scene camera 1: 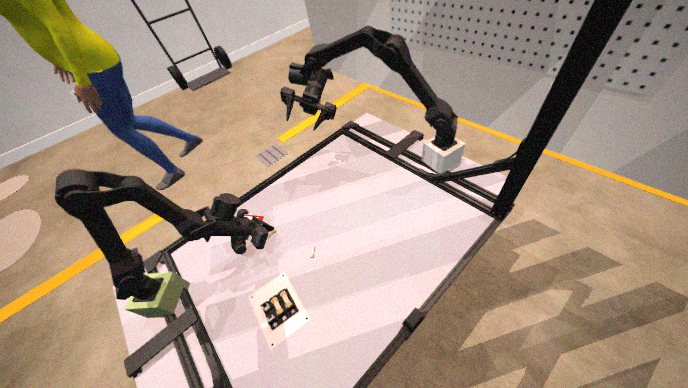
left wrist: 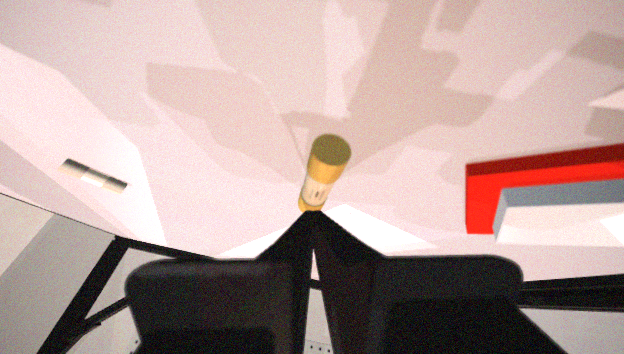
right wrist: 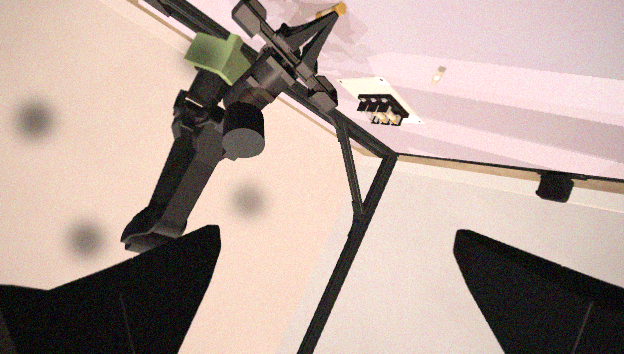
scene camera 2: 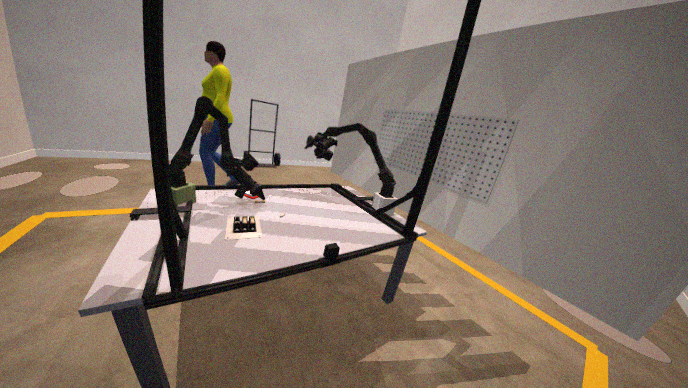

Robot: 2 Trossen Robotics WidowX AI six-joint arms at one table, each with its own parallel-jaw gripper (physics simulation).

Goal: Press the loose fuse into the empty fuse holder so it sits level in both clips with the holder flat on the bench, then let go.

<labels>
my right gripper: open, holds nothing
a fuse (left wrist: 69, 167): on the table
</labels>
